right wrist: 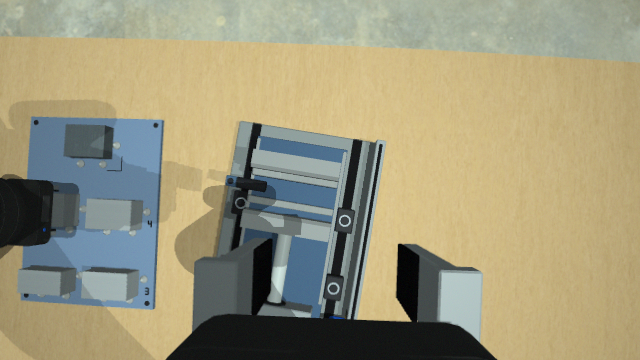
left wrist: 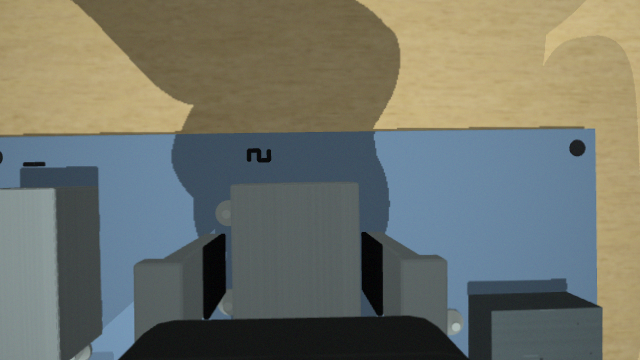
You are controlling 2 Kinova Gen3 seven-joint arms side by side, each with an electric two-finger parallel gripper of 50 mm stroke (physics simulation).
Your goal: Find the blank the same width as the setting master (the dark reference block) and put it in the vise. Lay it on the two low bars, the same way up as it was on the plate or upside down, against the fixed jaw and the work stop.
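Places are measured from the left arm's base along level axes (x back, y right, z up), in millimetres.
Pixels of known places: left gripper, fingertip midpoint: (right wrist: 50,209) (left wrist: 294,262); right gripper, fingertip midpoint: (right wrist: 334,268).
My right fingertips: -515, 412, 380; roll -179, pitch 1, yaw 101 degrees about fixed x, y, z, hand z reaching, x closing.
Note:
Behind a point stands the place of what it marks, as x, y, z.
The dark setting master (left wrist: 546,335) @(-539, 49, -5) (right wrist: 82,142) @(-540, 65, -5) sits on the blue plate (left wrist: 490,200) @(-519, 3, -29) (right wrist: 135,180) @(-506, 137, -29). The grey blank at mark 2 (left wrist: 295,230) @(-441, 25, 7) (right wrist: 66,210) @(-449, 69, 1) stands between my left gripper's fingers in the left wrist view. My left gripper (left wrist: 294,262) @(-442, 38, -11) is open, with a thin gap on the blank's left and a narrower one on its right. Other blanks show at mark 4 (right wrist: 112,214) @(-459, 134, 7), at mark 3 (right wrist: 108,285) @(-371, 150, 6) and at mark 1 (left wrist: 27,270) @(-356, 53, 7) (right wrist: 45,281) @(-355, 66, 7). The vise (right wrist: 300,131) @(-617, 341, -18) has two low bars between its jaws. My right gripper (right wrist: 334,268) @(-515, 412, 380) is open and empty above the vise's near end.
Small round pegs stand beside the blanks on the plate. A black rod (right wrist: 250,184) @(-537, 308, 59) on a blue mount reaches over the vise's left rail. The vise is turned slightly and lies right of the plate. The table's far edge (right wrist: 320,45) @(-740, 338, -37) borders the floor.

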